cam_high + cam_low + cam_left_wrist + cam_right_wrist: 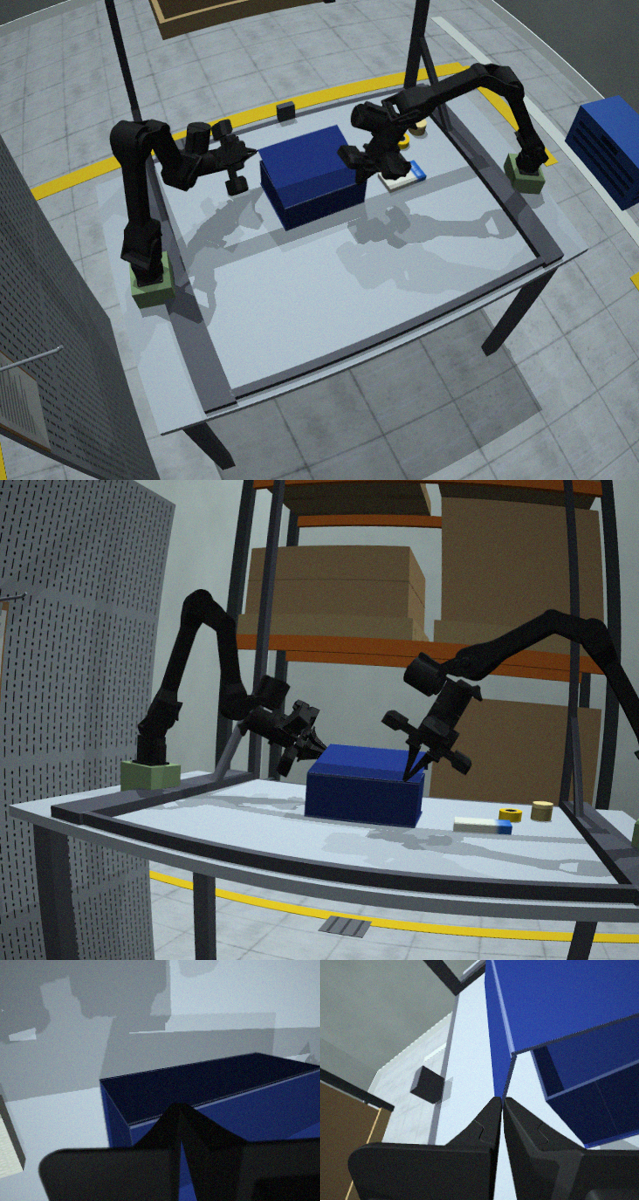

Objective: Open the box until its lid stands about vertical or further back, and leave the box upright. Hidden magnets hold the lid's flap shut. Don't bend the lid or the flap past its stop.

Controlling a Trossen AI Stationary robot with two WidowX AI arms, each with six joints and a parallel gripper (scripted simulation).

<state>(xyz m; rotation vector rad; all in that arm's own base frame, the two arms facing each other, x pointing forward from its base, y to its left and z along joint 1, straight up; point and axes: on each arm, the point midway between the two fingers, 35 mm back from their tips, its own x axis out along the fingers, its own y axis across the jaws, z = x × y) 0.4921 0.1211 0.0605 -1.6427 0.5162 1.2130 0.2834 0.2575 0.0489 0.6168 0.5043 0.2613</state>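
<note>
Now: the lid flap 140 mm to the left of my right hand and 10 mm behind it. Also, from my right hand: yellow ring 450 mm to the left, 110 mm below, 10 mm behind; tan cylinder 530 mm to the left, 90 mm below, 50 mm behind.
</note>
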